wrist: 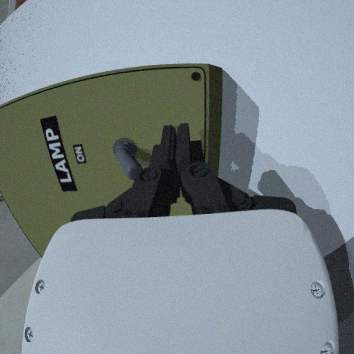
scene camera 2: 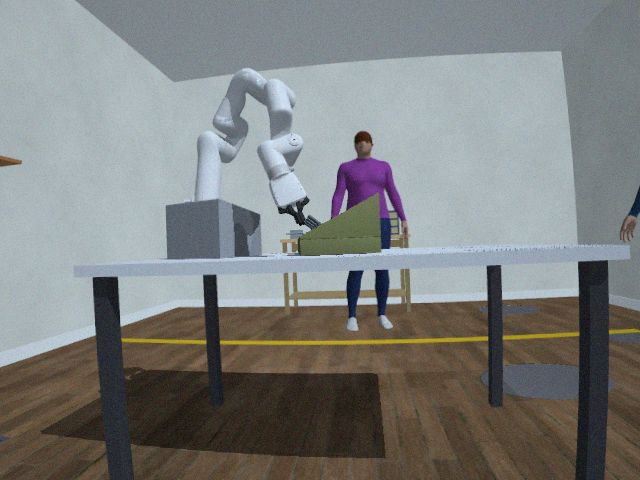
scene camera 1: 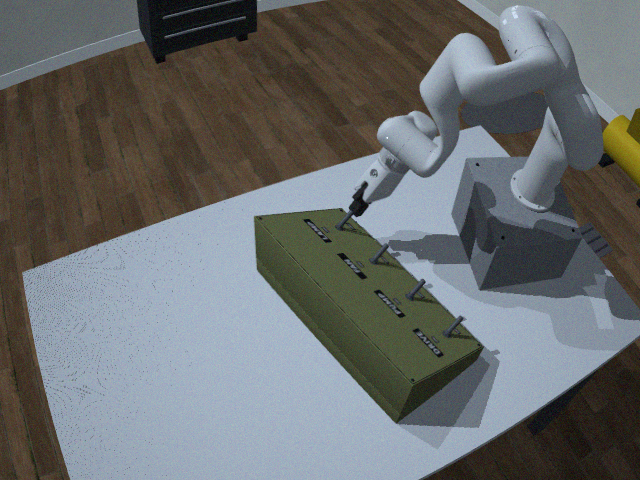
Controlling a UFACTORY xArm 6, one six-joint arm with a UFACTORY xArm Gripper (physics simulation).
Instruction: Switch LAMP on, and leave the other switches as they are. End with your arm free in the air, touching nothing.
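Places are measured from the arm's base along level axes (x ahead, y left, z up), in millimetres.
Pixels of known places: gripper, fingertip midpoint: (wrist: 178,142) (scene camera 2: 302,224) (scene camera 1: 354,212); arm's base at its link origin: (scene camera 2: 205,209) (scene camera 1: 532,190).
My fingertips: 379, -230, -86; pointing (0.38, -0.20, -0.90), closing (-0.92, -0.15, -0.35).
Observation:
Ahead of a thing's pixels: the offset from my fingertips to its top centre, as dx, dy, dz. "*": to the spot under its first point. Level surfaces: height alone.
An olive sloped switch box (scene camera 1: 305,242) (scene camera 2: 351,229) (wrist: 100,110) sits on the table. The LAMP lever @[+37, +16, +31] (scene camera 1: 344,221) (wrist: 128,161) is at its far end in the scene camera 1 view and leans away from the LAMP label @[+119, +22, +32] (scene camera 1: 317,230) (wrist: 59,153) and its ON mark @[* +94, +20, +15] (wrist: 80,153), at the same tilt as the other levers. The OFF mark is hidden behind the fingers. My gripper (scene camera 1: 355,211) (scene camera 2: 301,222) (wrist: 178,142) is shut and empty, low over the box, on the side of the LAMP lever away from ON. Whether the fingers touch the lever is unclear.
The FAN lever @[+29, +136, +31] (scene camera 1: 379,253), PUMP lever @[+21, +256, +31] (scene camera 1: 415,289) and DRIVE lever @[+13, +376, +31] (scene camera 1: 453,326) stand in a row along the box, all leaning towards the arm's side. The grey base block (scene camera 1: 532,258) (scene camera 2: 191,229) stands behind them on the white table @[dz -100] (scene camera 1: 180,335) (scene camera 2: 465,251).

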